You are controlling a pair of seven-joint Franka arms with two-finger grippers.
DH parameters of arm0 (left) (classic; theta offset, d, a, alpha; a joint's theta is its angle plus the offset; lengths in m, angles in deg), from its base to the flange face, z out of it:
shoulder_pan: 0 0.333 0 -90
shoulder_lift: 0 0 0 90
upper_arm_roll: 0 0.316 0.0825 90
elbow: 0 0 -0.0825 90
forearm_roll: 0 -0.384 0 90
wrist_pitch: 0 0 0.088 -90
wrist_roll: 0 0.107 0 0
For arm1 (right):
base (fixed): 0 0 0 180
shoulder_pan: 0 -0.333 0 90
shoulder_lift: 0 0 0 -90
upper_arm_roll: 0 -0.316 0.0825 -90
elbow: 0 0 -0.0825 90
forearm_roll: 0 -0.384 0 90
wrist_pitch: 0 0 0.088 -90
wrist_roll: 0 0.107 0 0
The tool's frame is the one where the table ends.
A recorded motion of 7 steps. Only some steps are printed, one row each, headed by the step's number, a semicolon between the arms.
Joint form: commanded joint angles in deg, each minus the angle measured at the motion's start. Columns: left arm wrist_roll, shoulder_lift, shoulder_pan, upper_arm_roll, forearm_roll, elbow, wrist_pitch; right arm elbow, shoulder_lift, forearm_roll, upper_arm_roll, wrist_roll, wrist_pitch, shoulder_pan.
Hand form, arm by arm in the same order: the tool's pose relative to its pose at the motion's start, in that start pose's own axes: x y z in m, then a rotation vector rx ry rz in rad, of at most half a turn. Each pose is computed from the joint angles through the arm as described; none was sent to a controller.
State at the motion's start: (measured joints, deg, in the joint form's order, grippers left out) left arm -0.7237 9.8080 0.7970 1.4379 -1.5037 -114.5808 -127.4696; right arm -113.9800 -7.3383 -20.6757 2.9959 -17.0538 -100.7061 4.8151
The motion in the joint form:
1: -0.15 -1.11 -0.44 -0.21 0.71 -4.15 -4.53; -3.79 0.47 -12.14 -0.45 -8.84 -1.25 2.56
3: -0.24 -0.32 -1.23 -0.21 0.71 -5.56 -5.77; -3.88 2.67 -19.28 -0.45 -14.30 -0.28 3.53
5: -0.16 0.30 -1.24 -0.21 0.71 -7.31 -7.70; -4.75 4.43 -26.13 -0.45 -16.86 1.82 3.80
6: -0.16 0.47 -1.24 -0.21 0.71 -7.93 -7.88; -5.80 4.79 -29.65 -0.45 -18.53 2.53 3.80
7: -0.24 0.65 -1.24 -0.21 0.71 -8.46 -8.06; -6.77 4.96 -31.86 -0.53 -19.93 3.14 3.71
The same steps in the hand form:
1: -0.0123 0.0073 0.0132 -0.0124 0.0261 0.0014; -0.0026 0.0115 0.0231 0.2014 0.0485 -0.0462
3: -0.0176 0.0157 0.0297 -0.0130 0.0096 0.0142; 0.0045 0.0174 0.0371 0.3248 0.0718 -0.0801
5: -0.0238 0.0161 0.0458 -0.0130 0.0019 0.0162; 0.0073 0.0163 0.0558 0.4558 0.0695 -0.0736
6: -0.0271 0.0162 0.0517 -0.0128 -0.0087 0.0165; 0.0064 0.0142 0.0650 0.5198 0.0770 -0.0755
7: -0.0299 0.0163 0.0570 -0.0126 -0.0180 0.0153; 0.0046 0.0117 0.0731 0.5624 0.0774 -0.0826

